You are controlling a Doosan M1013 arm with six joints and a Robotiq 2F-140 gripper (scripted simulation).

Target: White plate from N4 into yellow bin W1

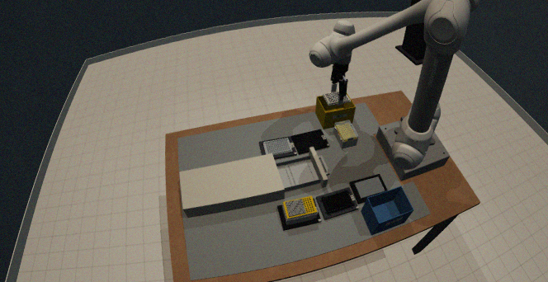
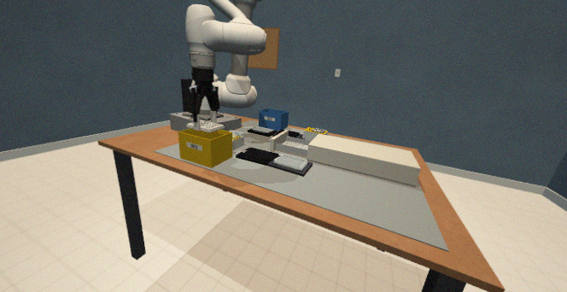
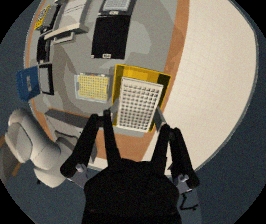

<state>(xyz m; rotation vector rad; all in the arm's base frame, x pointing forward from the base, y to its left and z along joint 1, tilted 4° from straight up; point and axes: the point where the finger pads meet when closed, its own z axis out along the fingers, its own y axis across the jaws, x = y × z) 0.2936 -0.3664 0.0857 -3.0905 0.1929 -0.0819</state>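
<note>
Now: the yellow bin 13 cm below my hand. The rest, counted from my hand: white plate: 2 cm below; then pale grey plate: 37 cm ahead, 9 cm to the left, 15 cm below; then black nest: 20 cm ahead, 11 cm to the left, 16 cm below.
</note>
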